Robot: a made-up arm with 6 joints. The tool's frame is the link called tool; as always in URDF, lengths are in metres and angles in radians. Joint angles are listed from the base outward. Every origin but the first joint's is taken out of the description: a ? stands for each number. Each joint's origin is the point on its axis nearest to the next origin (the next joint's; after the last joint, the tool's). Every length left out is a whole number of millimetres.
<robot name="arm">
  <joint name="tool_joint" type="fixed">
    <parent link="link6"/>
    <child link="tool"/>
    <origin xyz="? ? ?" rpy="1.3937 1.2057 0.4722"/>
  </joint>
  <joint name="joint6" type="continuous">
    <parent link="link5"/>
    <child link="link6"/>
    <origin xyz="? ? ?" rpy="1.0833 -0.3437 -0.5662"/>
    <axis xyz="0 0 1"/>
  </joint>
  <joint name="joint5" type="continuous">
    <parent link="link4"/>
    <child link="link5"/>
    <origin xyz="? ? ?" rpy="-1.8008 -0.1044 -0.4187"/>
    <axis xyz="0 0 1"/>
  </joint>
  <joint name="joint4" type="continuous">
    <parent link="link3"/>
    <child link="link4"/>
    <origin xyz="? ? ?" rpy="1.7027 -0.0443 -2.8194"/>
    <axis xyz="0 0 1"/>
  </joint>
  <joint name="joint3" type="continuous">
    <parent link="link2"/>
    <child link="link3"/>
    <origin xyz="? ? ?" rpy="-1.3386 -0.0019 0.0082"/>
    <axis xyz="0 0 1"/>
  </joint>
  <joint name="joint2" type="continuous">
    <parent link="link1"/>
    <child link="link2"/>
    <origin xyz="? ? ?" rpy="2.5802 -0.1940 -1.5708"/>
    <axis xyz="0 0 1"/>
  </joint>
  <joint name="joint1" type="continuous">
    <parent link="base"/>
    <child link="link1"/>
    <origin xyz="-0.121 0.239 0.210" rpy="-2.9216 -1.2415 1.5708"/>
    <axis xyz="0 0 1"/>
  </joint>
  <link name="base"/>
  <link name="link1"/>
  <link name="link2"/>
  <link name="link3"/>
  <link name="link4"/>
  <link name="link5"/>
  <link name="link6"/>
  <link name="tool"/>
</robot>
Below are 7 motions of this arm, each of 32 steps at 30 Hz.
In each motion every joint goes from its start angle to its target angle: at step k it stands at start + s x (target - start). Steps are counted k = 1, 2, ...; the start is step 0. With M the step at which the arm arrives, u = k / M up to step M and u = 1 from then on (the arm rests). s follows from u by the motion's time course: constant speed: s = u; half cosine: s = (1 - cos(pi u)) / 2; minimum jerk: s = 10 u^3 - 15 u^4 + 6 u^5.
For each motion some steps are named. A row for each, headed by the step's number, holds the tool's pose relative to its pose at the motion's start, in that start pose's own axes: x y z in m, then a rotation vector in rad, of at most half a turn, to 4 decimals.
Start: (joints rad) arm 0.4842 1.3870 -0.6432 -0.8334 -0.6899 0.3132
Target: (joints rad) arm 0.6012 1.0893 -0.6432 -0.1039 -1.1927 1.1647
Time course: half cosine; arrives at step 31
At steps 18, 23, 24, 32:
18: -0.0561 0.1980 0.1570 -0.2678 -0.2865 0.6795
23: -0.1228 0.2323 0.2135 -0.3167 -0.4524 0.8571
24: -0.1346 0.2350 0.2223 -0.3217 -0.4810 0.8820
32: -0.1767 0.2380 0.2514 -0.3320 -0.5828 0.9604

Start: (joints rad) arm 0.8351 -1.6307 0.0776 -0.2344 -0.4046 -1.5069
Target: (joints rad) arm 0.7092 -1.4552 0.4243 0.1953 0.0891 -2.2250
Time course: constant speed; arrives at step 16
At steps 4, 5, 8, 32:
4: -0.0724 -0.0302 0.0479 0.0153 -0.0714 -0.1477
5: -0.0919 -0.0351 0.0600 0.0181 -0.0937 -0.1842
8: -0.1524 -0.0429 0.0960 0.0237 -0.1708 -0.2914
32: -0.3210 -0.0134 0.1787 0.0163 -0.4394 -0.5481

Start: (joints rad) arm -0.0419 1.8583 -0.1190 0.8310 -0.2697 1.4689
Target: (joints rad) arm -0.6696 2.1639 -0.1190 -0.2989 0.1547 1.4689
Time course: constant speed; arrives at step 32
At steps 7, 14, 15, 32:
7: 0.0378 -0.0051 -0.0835 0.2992 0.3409 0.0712
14: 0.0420 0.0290 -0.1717 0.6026 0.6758 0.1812
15: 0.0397 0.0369 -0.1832 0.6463 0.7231 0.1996
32: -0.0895 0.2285 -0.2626 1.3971 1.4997 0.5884

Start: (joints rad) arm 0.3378 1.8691 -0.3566 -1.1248 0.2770 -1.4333
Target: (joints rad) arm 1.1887 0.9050 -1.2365 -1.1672 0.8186 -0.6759
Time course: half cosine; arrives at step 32
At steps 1, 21, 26, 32:
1: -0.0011 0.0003 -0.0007 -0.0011 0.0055 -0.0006
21: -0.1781 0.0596 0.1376 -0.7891 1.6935 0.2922
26: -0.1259 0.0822 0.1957 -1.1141 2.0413 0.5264
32: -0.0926 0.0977 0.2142 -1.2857 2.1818 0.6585

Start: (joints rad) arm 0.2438 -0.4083 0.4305 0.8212 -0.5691 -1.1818
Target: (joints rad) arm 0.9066 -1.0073 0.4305 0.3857 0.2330 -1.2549
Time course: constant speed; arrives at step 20
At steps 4, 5, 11, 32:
4: -0.0517 -0.0296 0.0917 -0.2036 0.1315 -0.1391
5: -0.0612 -0.0330 0.1170 -0.2564 0.1618 -0.1700
11: -0.0857 -0.0218 0.2745 -0.5839 0.3211 -0.3194
32: -0.0219 0.0767 0.4709 -1.0882 0.4860 -0.4197

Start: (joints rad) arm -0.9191 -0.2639 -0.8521 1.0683 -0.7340 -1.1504
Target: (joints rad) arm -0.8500 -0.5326 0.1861 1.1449 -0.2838 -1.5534
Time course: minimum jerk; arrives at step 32
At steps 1, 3, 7, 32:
1: -0.0002 0.0000 0.0000 0.0002 0.0000 -0.0004
3: -0.0043 -0.0008 -0.0012 0.0040 0.0000 -0.0099
7: -0.0452 -0.0062 -0.0118 0.0405 0.0004 -0.1020
32: -0.5526 0.3023 -0.0127 0.3139 0.0514 -1.4180

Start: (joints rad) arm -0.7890 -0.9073 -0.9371 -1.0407 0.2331 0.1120
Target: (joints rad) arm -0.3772 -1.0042 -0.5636 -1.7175 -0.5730 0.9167
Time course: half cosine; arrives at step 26
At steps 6, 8, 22, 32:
6: 0.0078 -0.0088 0.0247 -0.1076 -0.0258 -0.0451
8: 0.0126 -0.0144 0.0438 -0.1897 -0.0462 -0.0801
22: 0.0165 0.0033 0.2141 -0.9612 -0.2651 -0.4427
32: 0.0143 0.0114 0.2256 -1.0265 -0.2873 -0.4779

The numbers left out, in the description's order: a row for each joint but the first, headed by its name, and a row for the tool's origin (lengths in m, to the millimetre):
tool: -0.080 -0.149 0.000
joint6: 0.138 0.283 0.000
joint5: 0.022 0.111 0.000
joint4: 0.003 -0.166 0.000
joint3: 0.058 -0.032 0.000
joint2: 0.026 0.009 0.000

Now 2 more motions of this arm.
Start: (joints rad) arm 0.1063 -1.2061 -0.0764 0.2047 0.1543 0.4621
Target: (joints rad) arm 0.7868 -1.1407 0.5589 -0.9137 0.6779 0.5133
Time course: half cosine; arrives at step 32
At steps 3, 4, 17, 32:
3: -0.0027 -0.0017 -0.0084 0.0015 0.0325 -0.0084
4: -0.0049 -0.0031 -0.0149 0.0024 0.0574 -0.0151
17: -0.1283 -0.0784 -0.1575 -0.0460 0.7595 -0.3287
32: -0.2595 -0.1655 -0.1704 -0.1136 1.1616 -0.7883

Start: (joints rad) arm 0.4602 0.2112 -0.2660 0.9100 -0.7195 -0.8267
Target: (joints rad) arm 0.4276 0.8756 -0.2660 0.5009 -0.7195 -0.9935
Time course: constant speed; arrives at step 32
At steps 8, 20, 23, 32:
8: -0.0079 -0.0258 0.0427 -0.0690 -0.2404 -0.1163
20: -0.0429 -0.0537 0.1064 -0.1785 -0.6064 -0.2742
23: -0.0557 -0.0582 0.1213 -0.2075 -0.6986 -0.3106
32: -0.1026 -0.0649 0.1605 -0.2998 -0.9760 -0.4124

